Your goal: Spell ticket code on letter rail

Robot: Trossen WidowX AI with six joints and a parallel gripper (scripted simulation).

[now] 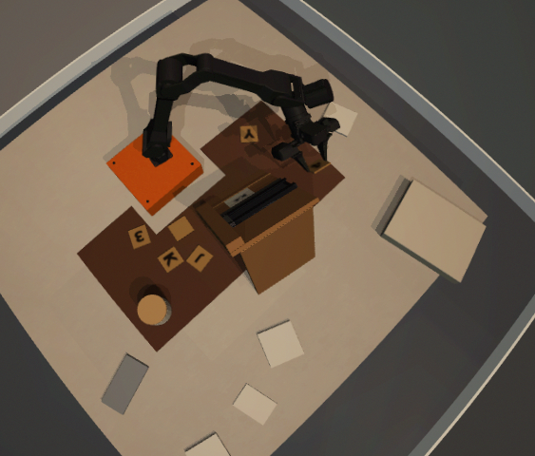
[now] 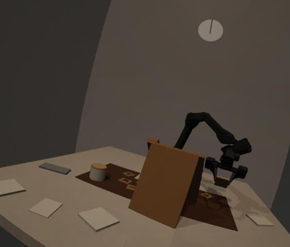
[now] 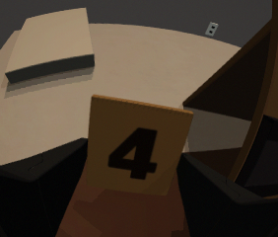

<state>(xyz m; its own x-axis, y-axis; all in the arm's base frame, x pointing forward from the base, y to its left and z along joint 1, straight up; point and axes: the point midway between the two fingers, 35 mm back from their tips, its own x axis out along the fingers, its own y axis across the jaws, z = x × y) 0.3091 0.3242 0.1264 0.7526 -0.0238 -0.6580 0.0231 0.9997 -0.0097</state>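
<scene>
My gripper tip is 210 mm to the left of the pale ticket, 80 mm above it and 70 mm past it. From my gripper tip the other things lie so: dark brown mat: 300 mm to the right, 170 mm below, 130 mm behind; tile marked 4: right at my gripper tip; tile marked y: 260 mm behind, 160 mm below, 40 mm to the right.
</scene>
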